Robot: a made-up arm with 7 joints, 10 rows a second.
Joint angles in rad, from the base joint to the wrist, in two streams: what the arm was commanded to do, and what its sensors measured. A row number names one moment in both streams.
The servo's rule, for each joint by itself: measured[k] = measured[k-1] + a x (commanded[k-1-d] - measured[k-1]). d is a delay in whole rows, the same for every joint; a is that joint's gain. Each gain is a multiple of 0.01, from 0.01 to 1. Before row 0 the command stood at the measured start. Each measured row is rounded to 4 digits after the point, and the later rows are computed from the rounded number. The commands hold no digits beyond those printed.
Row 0, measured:
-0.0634 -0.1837 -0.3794 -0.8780 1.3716 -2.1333 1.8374
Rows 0 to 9, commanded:
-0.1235 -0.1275 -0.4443 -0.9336 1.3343 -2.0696 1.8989
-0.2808 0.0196 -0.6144 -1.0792 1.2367 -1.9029 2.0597
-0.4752 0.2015 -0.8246 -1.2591 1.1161 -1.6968 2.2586
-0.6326 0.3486 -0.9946 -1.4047 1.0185 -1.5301 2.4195
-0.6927 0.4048 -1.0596 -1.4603 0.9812 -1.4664 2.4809
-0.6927 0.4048 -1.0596 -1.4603 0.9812 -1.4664 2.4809
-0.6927 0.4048 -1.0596 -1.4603 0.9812 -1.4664 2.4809
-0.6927 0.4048 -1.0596 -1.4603 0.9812 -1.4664 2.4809
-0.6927 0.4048 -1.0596 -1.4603 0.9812 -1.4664 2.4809
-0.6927 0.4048 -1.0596 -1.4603 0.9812 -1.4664 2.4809
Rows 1 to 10, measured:
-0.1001 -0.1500 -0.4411 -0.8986 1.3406 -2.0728 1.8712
-0.2103 -0.0482 -0.6057 -0.9654 1.2544 -1.9114 1.9749
-0.3719 0.1016 -0.8137 -1.0741 1.1396 -1.7075 2.1309
-0.5309 0.2498 -0.9856 -1.1964 1.0391 -1.5390 2.2896
-0.6296 0.3428 -1.0559 -1.2940 0.9910 -1.4700 2.3948
-0.6681 0.3800 -1.0594 -1.3555 0.9829 -1.4666 2.4422
-0.6831 0.3949 -1.0596 -1.3943 0.9815 -1.4664 2.4635
-0.6890 0.4008 -1.0596 -1.4187 0.9813 -1.4664 2.4731
-0.6913 0.4032 -1.0596 -1.4341 0.9812 -1.4664 2.4774
-0.6922 0.4042 -1.0596 -1.4438 0.9812 -1.4664 2.4793
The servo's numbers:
d 0
a 0.61 0.60 0.95 0.37 0.83 0.95 0.55

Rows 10 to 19, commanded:
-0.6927 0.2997 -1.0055 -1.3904 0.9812 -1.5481 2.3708
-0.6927 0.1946 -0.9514 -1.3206 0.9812 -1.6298 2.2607
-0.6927 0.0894 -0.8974 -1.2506 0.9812 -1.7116 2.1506
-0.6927 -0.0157 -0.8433 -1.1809 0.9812 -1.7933 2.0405
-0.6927 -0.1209 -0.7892 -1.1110 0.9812 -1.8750 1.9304
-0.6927 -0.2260 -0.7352 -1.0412 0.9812 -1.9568 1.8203
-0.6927 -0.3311 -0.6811 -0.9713 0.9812 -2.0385 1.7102
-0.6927 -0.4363 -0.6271 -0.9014 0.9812 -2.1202 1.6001
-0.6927 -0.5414 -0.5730 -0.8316 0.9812 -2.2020 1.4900
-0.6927 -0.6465 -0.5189 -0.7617 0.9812 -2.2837 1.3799
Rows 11 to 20, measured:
-0.6925 0.3415 -1.0082 -1.4240 0.9812 -1.5440 2.4196
-0.6926 0.2534 -0.9542 -1.3857 0.9812 -1.6255 2.3322
-0.6927 0.1550 -0.9002 -1.3357 0.9812 -1.7073 2.2323
-0.6927 0.0526 -0.8461 -1.2784 0.9812 -1.7890 2.1268
-0.6927 -0.0515 -0.7920 -1.2165 0.9812 -1.8707 2.0188
-0.6927 -0.1562 -0.7380 -1.1516 0.9812 -1.9525 1.9096
-0.6927 -0.2611 -0.6839 -1.0849 0.9812 -2.0342 1.7999
-0.6927 -0.3662 -0.6299 -1.0170 0.9812 -2.1159 1.6900
-0.6927 -0.4713 -0.5758 -0.9484 0.9812 -2.1977 1.5800
-0.6927 -0.5764 -0.5217 -0.8793 0.9812 -2.2794 1.4699

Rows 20 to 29, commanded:
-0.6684 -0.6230 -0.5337 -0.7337 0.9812 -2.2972 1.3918
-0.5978 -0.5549 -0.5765 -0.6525 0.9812 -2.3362 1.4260
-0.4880 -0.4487 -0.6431 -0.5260 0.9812 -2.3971 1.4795
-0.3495 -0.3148 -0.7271 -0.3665 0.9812 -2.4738 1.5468
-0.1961 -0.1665 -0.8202 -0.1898 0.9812 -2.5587 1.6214
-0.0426 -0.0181 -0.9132 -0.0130 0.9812 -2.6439 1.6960
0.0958 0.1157 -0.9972 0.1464 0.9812 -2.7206 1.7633
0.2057 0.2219 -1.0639 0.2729 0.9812 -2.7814 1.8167
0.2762 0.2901 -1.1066 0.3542 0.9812 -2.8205 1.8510
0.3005 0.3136 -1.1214 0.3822 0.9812 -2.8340 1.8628
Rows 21 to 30, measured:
-0.6779 -0.6044 -0.5331 -0.8254 0.9812 -2.2963 1.4269
-0.6290 -0.5747 -0.5743 -0.7614 0.9812 -2.3342 1.4264
-0.5430 -0.4991 -0.6397 -0.6743 0.9812 -2.3940 1.4556
-0.4250 -0.3885 -0.7227 -0.5604 0.9812 -2.4698 1.5058
-0.2854 -0.2553 -0.8153 -0.4233 0.9812 -2.5543 1.5694
-0.1373 -0.1130 -0.9083 -0.2715 0.9812 -2.6394 1.6390
0.0049 0.0242 -0.9928 -0.1169 0.9812 -2.7165 1.7074
0.1274 0.1428 -1.0603 0.0273 0.9812 -2.7782 1.7675
0.2182 0.2312 -1.1043 0.1483 0.9812 -2.8184 1.8134
0.2684 0.2806 -1.1205 0.2348 0.9812 -2.8332 1.8406

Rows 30 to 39, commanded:
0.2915 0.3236 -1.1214 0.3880 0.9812 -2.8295 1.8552
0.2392 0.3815 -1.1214 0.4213 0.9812 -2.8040 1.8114
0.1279 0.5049 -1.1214 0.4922 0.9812 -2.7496 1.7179
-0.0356 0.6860 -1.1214 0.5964 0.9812 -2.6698 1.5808
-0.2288 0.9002 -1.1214 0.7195 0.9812 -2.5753 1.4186
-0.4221 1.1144 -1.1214 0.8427 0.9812 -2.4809 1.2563
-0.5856 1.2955 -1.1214 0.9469 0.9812 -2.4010 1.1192
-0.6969 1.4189 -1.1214 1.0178 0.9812 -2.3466 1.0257
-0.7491 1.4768 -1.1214 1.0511 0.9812 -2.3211 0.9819
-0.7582 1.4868 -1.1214 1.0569 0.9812 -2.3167 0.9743
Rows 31 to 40, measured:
0.2825 0.3064 -1.1214 0.2915 0.9812 -2.8297 1.8486
0.2561 0.3515 -1.1214 0.3395 0.9812 -2.8053 1.8281
0.1779 0.4435 -1.1214 0.3960 0.9812 -2.7524 1.7675
0.0477 0.5890 -1.1214 0.4701 0.9812 -2.6739 1.6648
-0.1210 0.7757 -1.1214 0.5624 0.9812 -2.5802 1.5294
-0.3047 0.9789 -1.1214 0.6661 0.9812 -2.4859 1.3792
-0.4760 1.1689 -1.1214 0.7700 0.9812 -2.4052 1.2362
-0.6107 1.3189 -1.1214 0.8617 0.9812 -2.3495 1.1204
-0.6951 1.4136 -1.1214 0.9318 0.9812 -2.3225 1.0442
-0.7336 1.4575 -1.1214 0.9781 0.9812 -2.3170 1.0058

